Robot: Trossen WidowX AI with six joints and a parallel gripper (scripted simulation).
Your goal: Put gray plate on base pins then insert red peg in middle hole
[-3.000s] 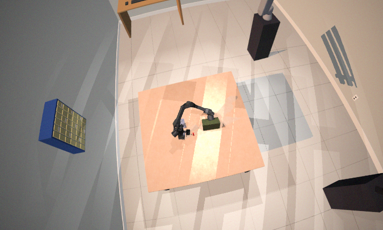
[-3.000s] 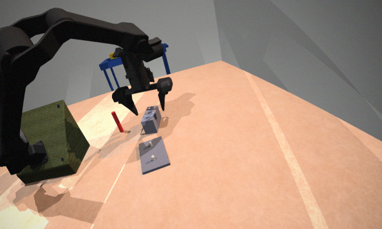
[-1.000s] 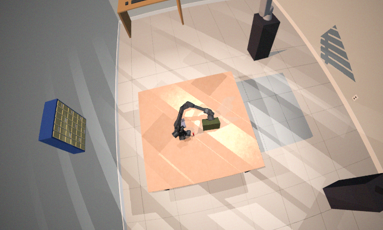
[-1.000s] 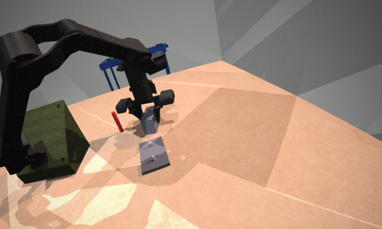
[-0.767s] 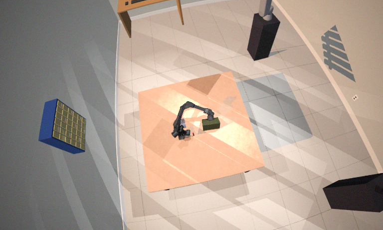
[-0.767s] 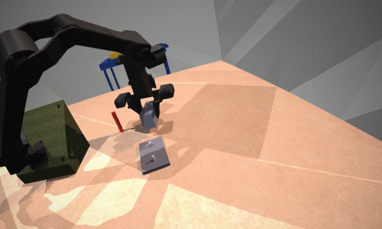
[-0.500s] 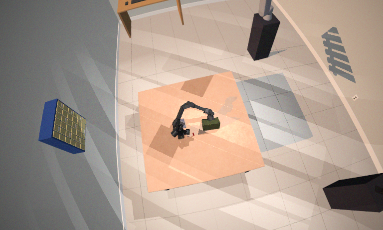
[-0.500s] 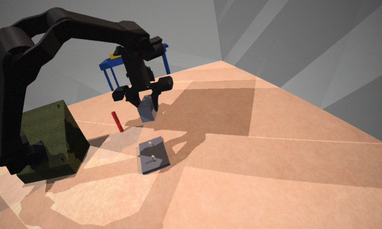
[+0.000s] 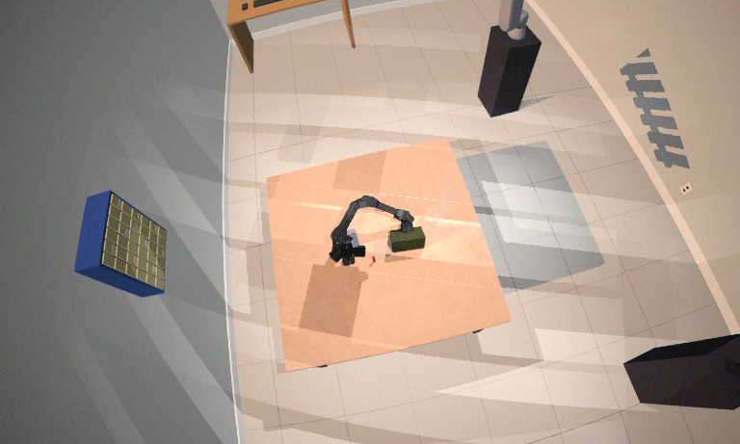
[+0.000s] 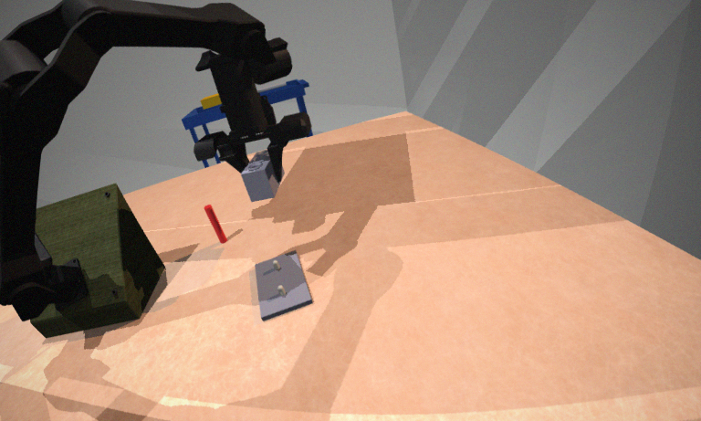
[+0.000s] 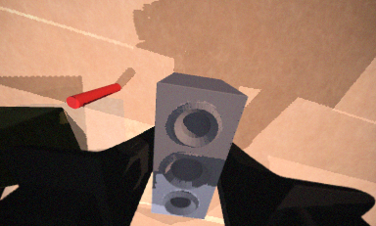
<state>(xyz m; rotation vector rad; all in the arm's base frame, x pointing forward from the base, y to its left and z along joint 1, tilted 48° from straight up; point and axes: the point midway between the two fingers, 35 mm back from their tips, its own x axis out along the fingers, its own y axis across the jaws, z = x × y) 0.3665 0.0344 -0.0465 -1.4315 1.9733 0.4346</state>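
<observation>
My gripper tip is now 30 mm past the gray base, 140 mm to the left of it and 90 mm above it. From my gripper tip the other things lie so: gray plate (30 mm above); then red peg (120 mm behind, 40 mm to the left, 60 mm below).
</observation>
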